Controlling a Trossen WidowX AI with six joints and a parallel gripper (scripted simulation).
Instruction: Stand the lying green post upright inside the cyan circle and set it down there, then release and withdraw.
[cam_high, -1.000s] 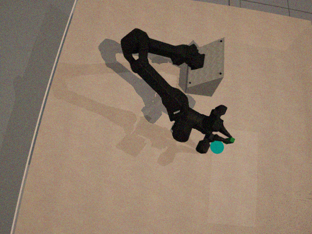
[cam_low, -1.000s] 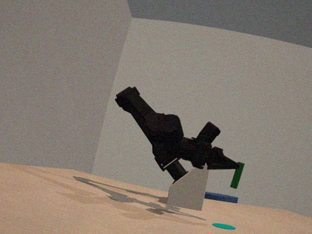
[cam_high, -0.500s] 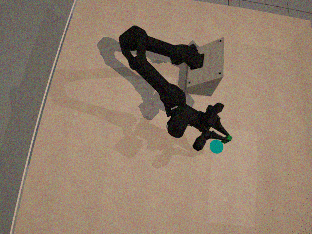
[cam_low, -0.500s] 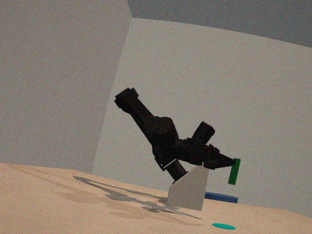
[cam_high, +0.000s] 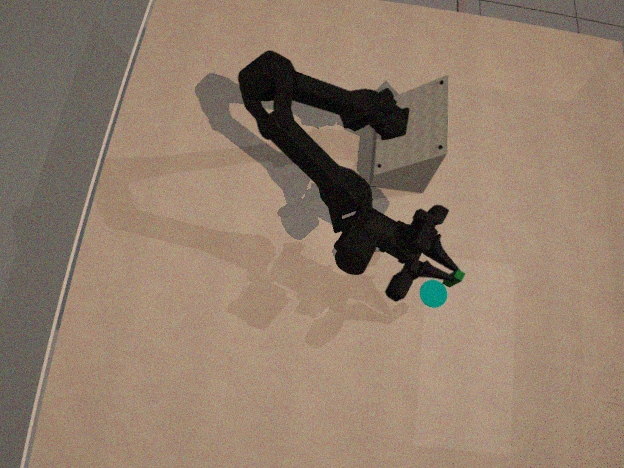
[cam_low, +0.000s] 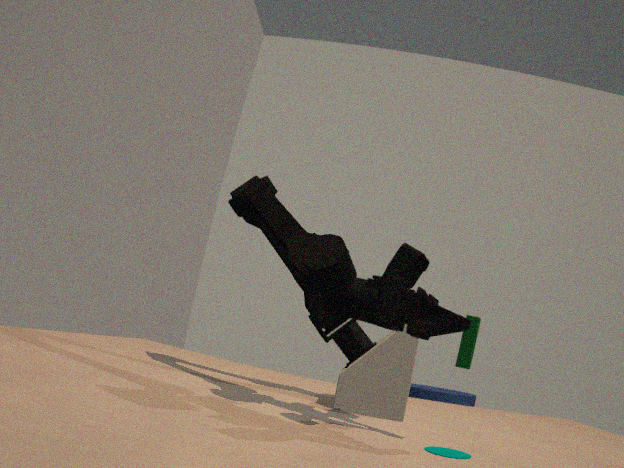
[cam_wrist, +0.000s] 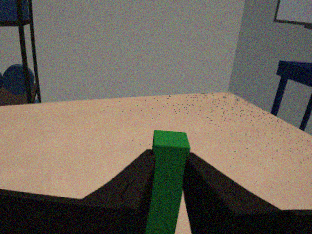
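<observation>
The cyan circle is 160 mm below my gripper tip. Round my gripper tip: green post: 20 mm below.
</observation>
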